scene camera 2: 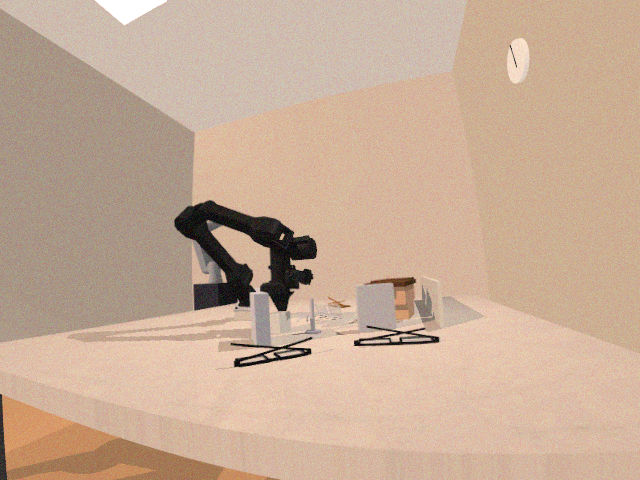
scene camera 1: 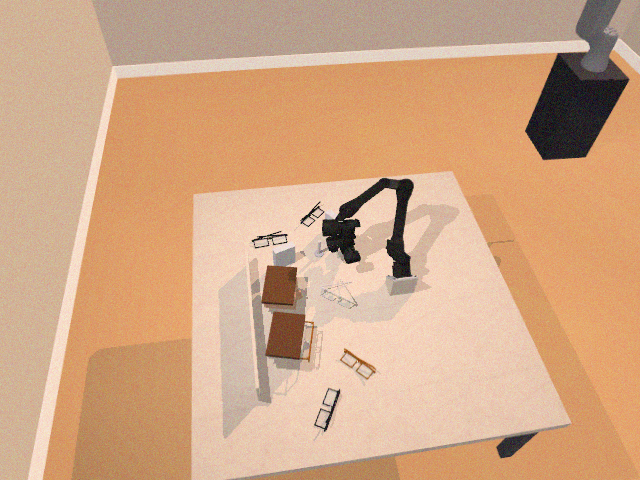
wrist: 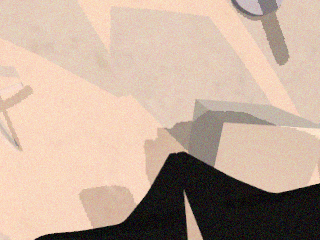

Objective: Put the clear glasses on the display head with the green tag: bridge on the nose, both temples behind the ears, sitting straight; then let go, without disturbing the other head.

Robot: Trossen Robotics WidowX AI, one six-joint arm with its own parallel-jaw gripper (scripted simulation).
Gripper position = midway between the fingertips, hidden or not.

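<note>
White block (scene camera 2: 375,303). Another white block (scene camera 2: 259,301). My gripper (scene camera 2: 283,317), also (wrist: 177,159).
</note>
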